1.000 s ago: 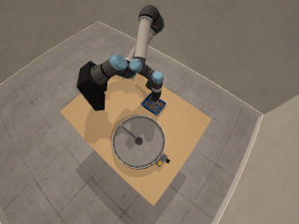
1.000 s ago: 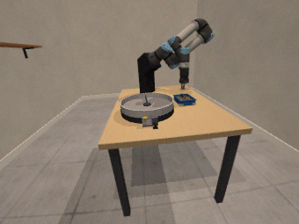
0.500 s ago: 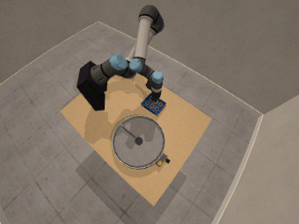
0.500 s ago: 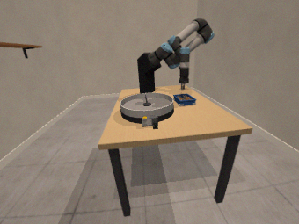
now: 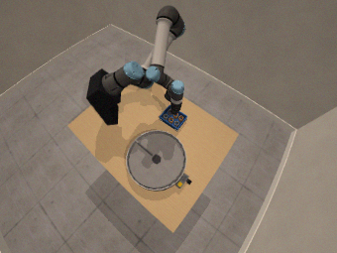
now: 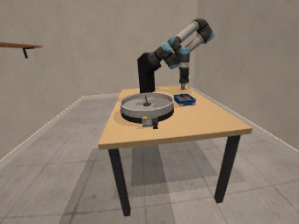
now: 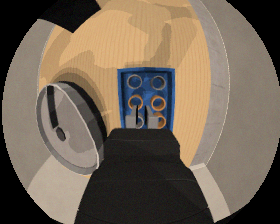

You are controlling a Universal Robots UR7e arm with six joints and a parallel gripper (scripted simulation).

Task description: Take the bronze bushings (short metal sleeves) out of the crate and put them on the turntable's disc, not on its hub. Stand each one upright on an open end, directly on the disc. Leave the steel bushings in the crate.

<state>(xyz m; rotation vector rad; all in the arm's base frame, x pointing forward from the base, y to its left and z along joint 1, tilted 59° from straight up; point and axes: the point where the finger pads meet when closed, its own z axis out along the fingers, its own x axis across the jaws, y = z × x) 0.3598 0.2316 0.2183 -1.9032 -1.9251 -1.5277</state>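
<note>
My gripper is now 20 mm to the right of the blue crate and 120 mm above it. From my hand the other things lie so: grey turntable disc (220 mm ahead, 280 mm to the right, 90 mm below).
</note>
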